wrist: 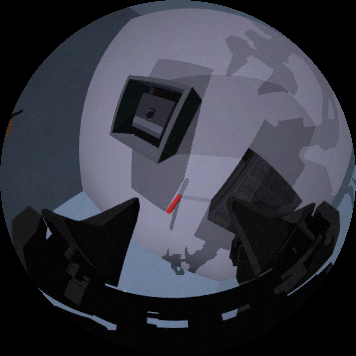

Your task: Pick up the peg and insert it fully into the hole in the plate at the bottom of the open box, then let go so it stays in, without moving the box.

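Places are measured from the arm's base along level axes (x back, y right, z up), in metres.
Pixels of known places: gripper, fingertip midpoint: [184, 202].
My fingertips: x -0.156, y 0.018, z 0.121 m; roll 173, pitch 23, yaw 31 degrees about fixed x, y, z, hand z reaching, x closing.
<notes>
For each thing: its top centre in the pictures, then the offset to it from my fingertips. "spot": a spot on its surface instead. Level surfaces: height alone.
- red peg, middle of its top: [168, 211] dx +0.006, dy -0.160, dz -0.127 m
- grey box, middle of its top: [138, 112] dx -0.163, dy +0.014, dz -0.109 m
- grey plate, middle of its top: [149, 113] dx -0.163, dy +0.014, dz -0.146 m
- small round dark hole, surface spot: [150, 113] spot: dx -0.170, dy +0.012, dz -0.163 m
- table, its level: dz -0.207 m
The red peg [174, 204] lies on the pale table top, below and right of the open box in the wrist view. The grey box [135, 144] stands at the upper left with its open side towards the camera. Inside it is a grey plate [163, 108] with a small round dark hole [150, 113]. My gripper [184, 202] is wide open, with one dark finger at the lower left and one at the lower right. The peg shows between the fingertips in the view, with the gripper above it and not touching it.
A dark ribbed block [255, 187] stands on the table [112, 65] to the right of the peg, partly behind the right finger. Shadows fall across the table. A dark area lies beyond its left edge, with a small orange thing [9, 128] at the far left.
</notes>
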